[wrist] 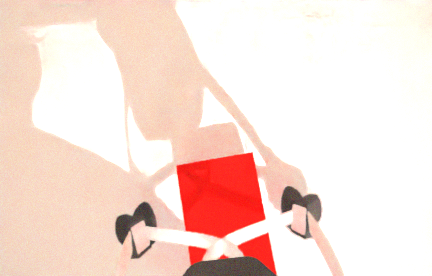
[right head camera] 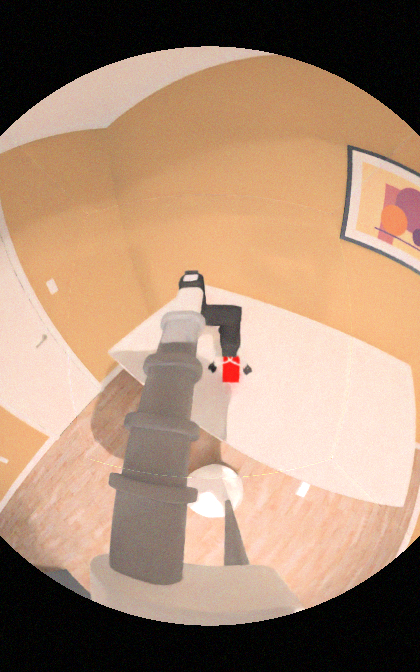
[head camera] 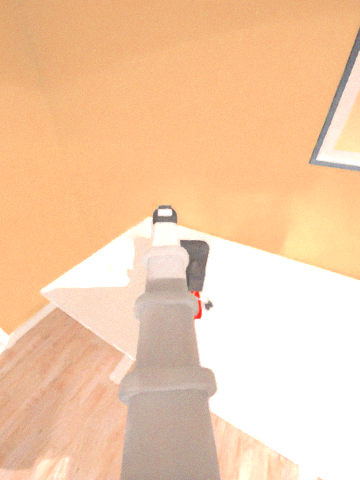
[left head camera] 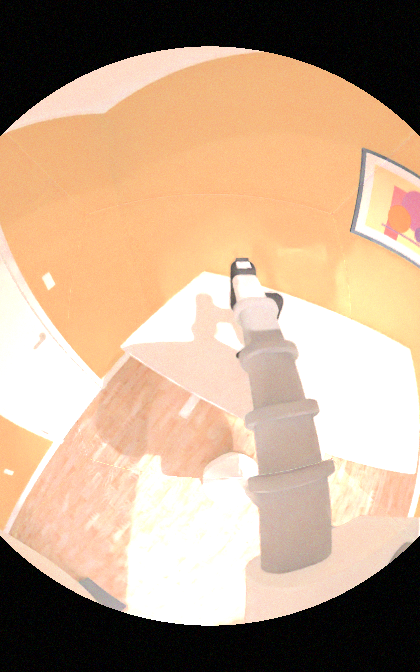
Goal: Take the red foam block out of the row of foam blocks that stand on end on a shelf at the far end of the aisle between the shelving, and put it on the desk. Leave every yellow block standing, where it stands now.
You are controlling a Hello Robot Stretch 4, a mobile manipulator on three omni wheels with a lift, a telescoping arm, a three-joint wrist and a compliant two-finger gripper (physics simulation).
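Places are measured from the robot's base along level axes (x ahead, y left, z up), in centimetres.
Pixels of known places: gripper, between the fingertips: [wrist: 218, 210].
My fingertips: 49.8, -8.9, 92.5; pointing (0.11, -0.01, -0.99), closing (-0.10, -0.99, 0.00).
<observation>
Behind a point stands the place of what it marks, as x, y, z.
The red foam block [head camera: 198, 312] [right head camera: 231, 375] [wrist: 220, 190] {51.7, -9.4, 96.8} is at the white desk [head camera: 300, 350] {31.6, -42.8, 92.3} [left head camera: 370, 390] [right head camera: 320, 425] [wrist: 370, 100] {56.9, -25.4, 92.3}. Its shadow meets its far edge in the wrist view, and it looks to be resting on the top. My gripper [right head camera: 230, 368] [wrist: 218, 210] {49.8, -8.9, 92.5} is open over the desk. Its dark fingertips stand apart from the block, one on each side, with a gap at both. The block's near end is hidden by the gripper body in the wrist view. The arm hides the block in the left head view. The yellow blocks and their shelf do not show.
Orange walls stand close behind the desk, with a framed picture [left head camera: 357, 192] [right head camera: 345, 195] at the right. A white door [left head camera: 25, 315] [right head camera: 25, 310] is at the left. A round white object [left head camera: 220, 470] [right head camera: 205, 502] stands on the wood floor by the desk's near edge.
</observation>
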